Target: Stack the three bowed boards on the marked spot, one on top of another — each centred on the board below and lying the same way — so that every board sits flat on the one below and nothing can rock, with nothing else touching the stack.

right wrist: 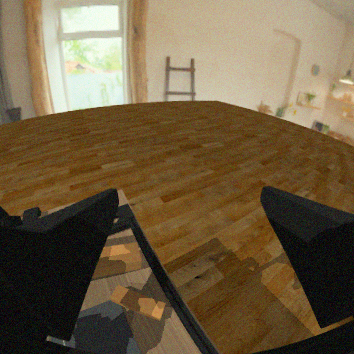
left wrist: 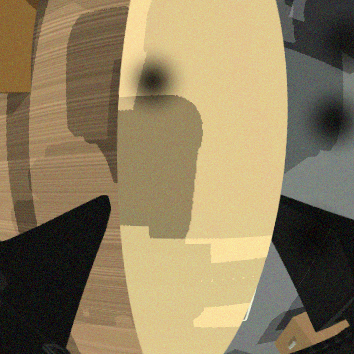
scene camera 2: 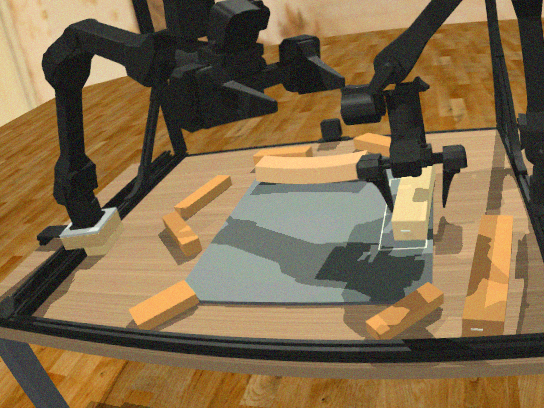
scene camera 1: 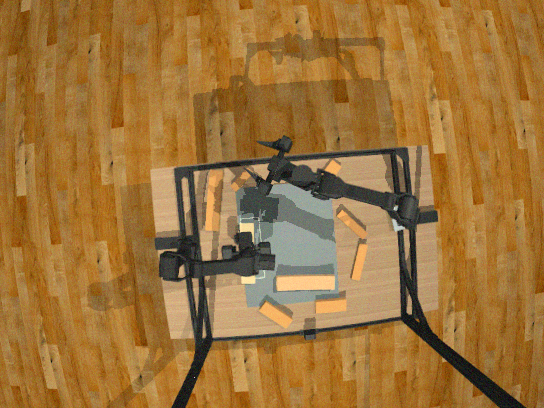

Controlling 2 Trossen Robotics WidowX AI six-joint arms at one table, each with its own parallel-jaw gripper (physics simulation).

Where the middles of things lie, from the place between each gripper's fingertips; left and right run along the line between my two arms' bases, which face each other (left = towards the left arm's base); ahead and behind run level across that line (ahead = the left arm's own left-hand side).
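The orange bowed board [scene camera 2: 484,312] has my left hand 200 mm short of it, 100 mm to the right of it and 10 mm below it. Counted from that same left hand, the pale bowed board [scene camera 2: 410,220] is 20 mm above and 30 mm behind.
The orange bowed board is 180 mm to the left of my right hand, 110 mm behind it and 290 mm below it. As for the pale bowed board, it is 340 mm behind my right hand, 280 mm below it and 80 mm to the left of it.
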